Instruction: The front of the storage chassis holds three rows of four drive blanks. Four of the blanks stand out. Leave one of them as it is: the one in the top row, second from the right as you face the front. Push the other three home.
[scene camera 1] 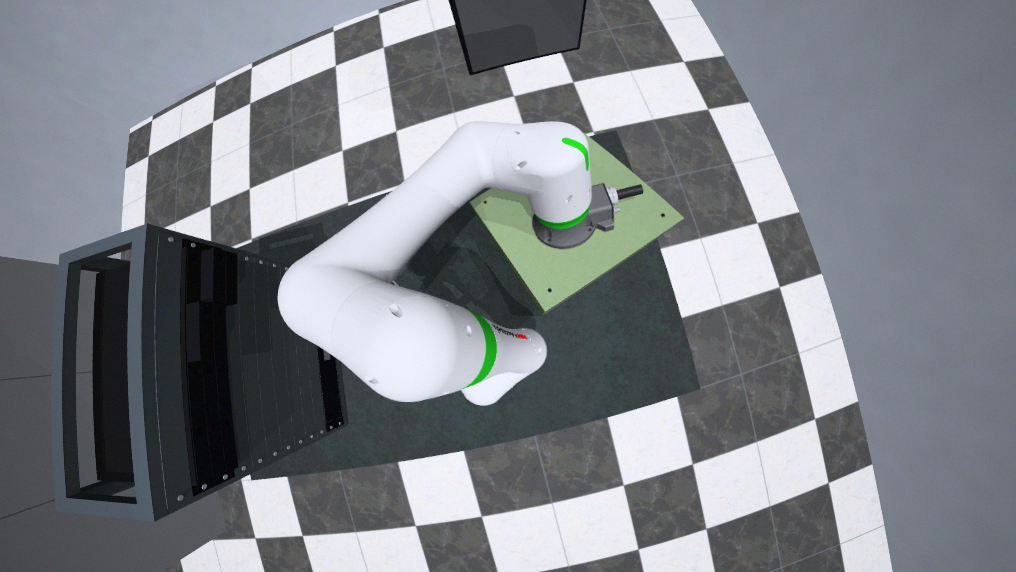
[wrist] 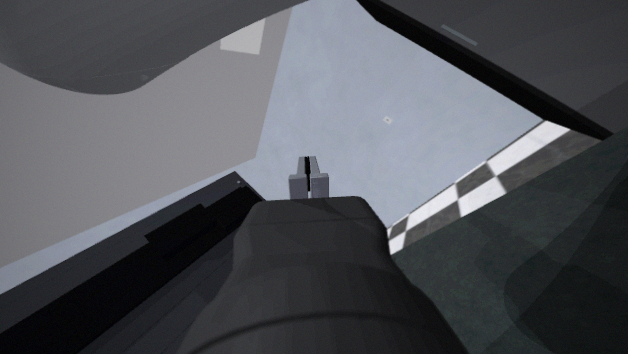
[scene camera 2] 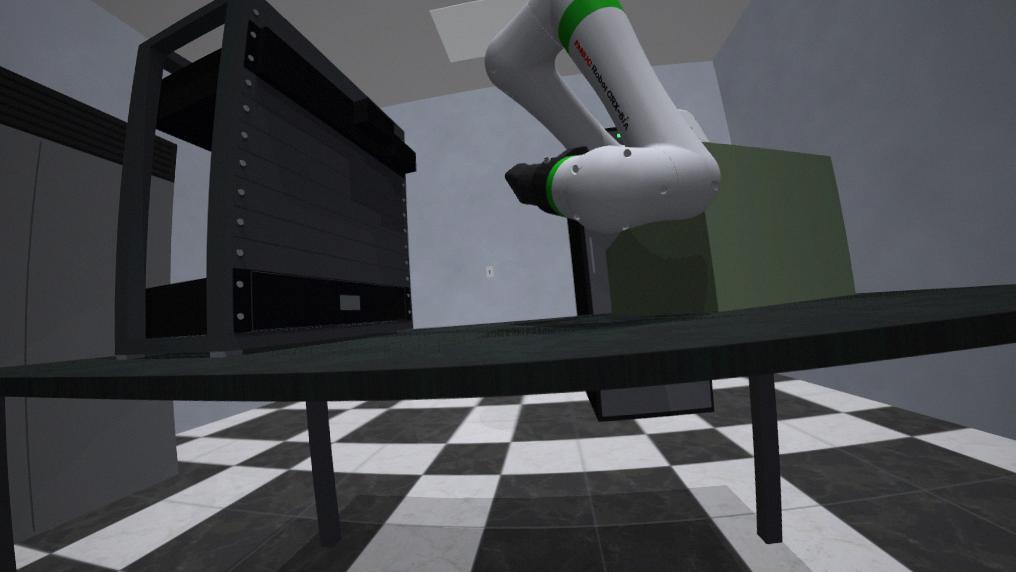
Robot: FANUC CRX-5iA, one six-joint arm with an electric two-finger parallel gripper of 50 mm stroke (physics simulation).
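Seen in the pictures: gripper, fingertip midpoint: (wrist: 307,167); arm's base at its link origin: (scene camera 1: 564,221).
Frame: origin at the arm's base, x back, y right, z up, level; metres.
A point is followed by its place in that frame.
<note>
The storage chassis (scene camera 1: 210,426) @(x -0.759, y -0.285, z 0.240 m) (scene camera 2: 305,76) @(x -0.760, y -0.297, z 0.241 m) (wrist: 95,290) @(x -0.757, y -0.251, z 0.252 m) is a black unit high in the rack, its front in shadow. In scene camera 2, one dark drive blank (scene camera 2: 366,111) @(x -0.718, y -0.162, z 0.242 m) stands out near the top edge, and dark blocks protrude at the far right end. A protruding blank (wrist: 176,229) @(x -0.713, y -0.119, z 0.251 m) also shows in the wrist view. The dark blanks merge, so exact rows and columns are hard to tell. My gripper (wrist: 307,167) @(x -0.416, y -0.049, z 0.087 m) is shut and empty, its two fingers together, apart from the chassis and out in front of it. Its fingertips are hidden in scene camera 1.
The rack (scene camera 1: 150,369) @(x -0.768, y -0.165, z 0.329 m) (scene camera 2: 221,213) @(x -0.795, y -0.411, z -0.046 m) stands on the dark table (scene camera 1: 611,341) @(x 0.090, y -0.315, z -0.242 m) (scene camera 2: 497,358) @(x -0.400, y -0.523, z -0.242 m). A lower black unit with a pale label (scene camera 2: 349,302) @(x -0.766, y -0.163, z -0.166 m) sits at the rack's bottom. The arm stands on a green pedestal (scene camera 1: 604,262) @(x 0.052, y -0.122, z 0.047 m) (scene camera 2: 774,234) @(x 0.050, y -0.141, z -0.116 m). A dark cabinet (scene camera 1: 522,35) stands beyond the table.
</note>
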